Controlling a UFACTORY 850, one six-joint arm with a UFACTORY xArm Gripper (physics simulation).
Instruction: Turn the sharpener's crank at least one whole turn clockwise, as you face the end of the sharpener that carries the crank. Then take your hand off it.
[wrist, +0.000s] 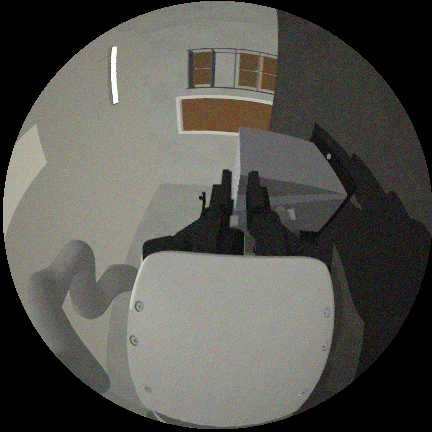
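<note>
I can see my gripper (239, 183) here, and with it in the scene there is a pencil sharpener (307, 176).
</note>
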